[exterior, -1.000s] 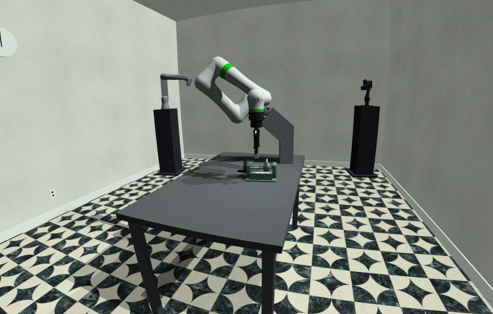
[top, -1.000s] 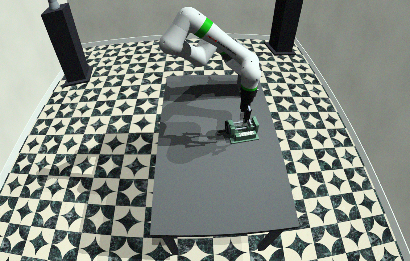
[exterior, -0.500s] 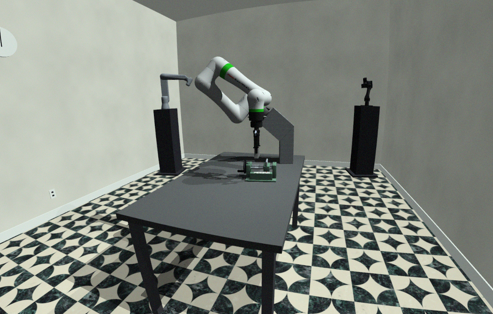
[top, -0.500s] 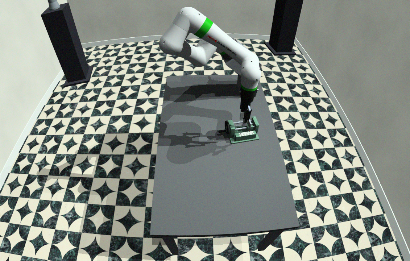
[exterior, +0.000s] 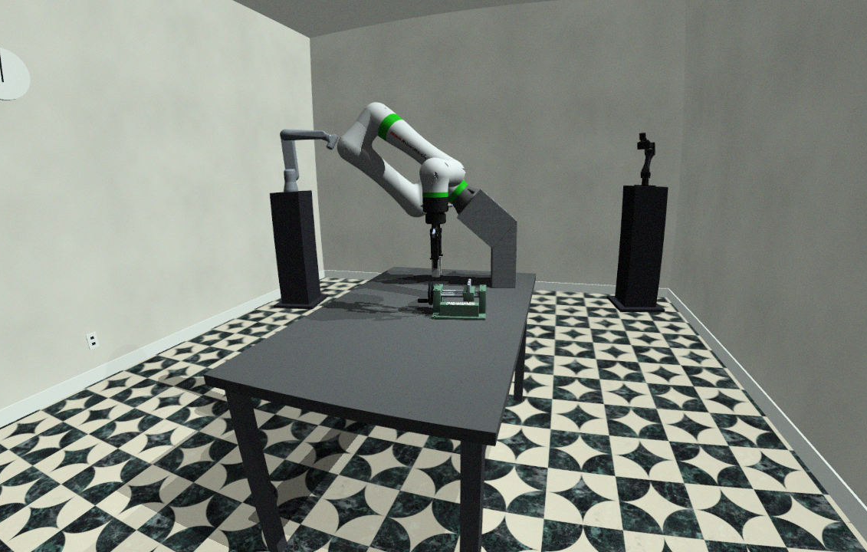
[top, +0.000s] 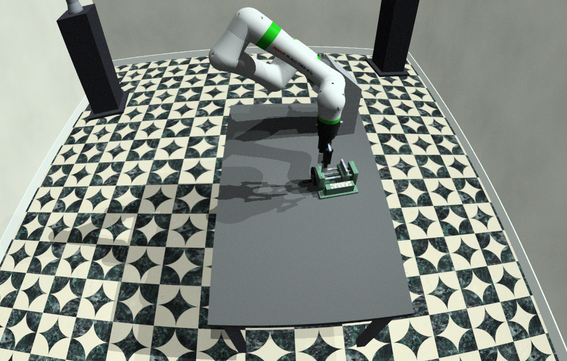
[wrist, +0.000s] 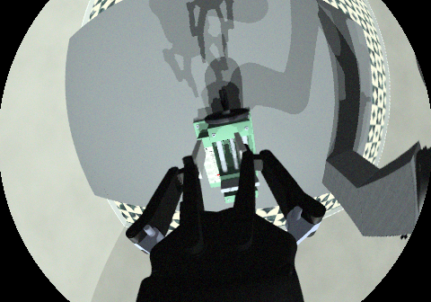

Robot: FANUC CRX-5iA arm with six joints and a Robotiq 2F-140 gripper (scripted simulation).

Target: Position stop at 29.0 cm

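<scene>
Right now my hand is 130 mm above the black handwheel, 40 mm to the left of it and 20 mm past it. The rest, counted from my hand: green stop fixture: 120 mm to the left, 90 mm below, 10 mm behind.
</scene>
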